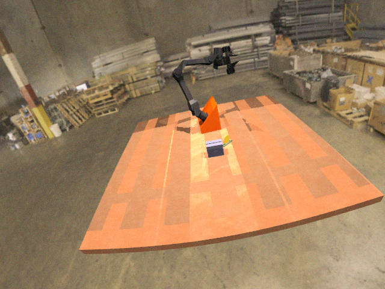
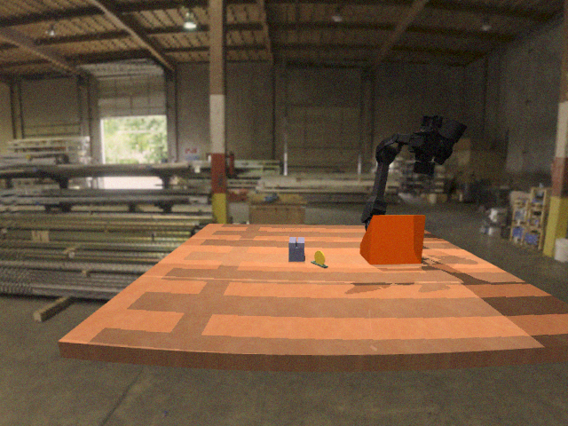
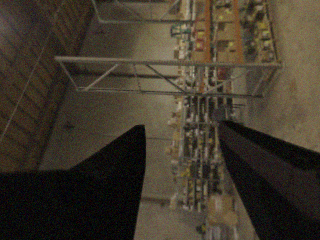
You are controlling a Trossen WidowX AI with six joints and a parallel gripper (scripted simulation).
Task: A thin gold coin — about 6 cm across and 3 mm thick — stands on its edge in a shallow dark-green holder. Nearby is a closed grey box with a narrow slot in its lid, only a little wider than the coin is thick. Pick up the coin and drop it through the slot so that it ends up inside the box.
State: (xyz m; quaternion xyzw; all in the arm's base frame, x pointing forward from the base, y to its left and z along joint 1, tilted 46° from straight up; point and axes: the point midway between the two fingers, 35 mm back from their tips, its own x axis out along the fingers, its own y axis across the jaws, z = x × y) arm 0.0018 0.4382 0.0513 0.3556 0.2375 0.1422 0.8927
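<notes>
Now: the gold coin 42 cm below my gripper tip, 23 cm ahead of it and 21 cm to the right of it.
</notes>
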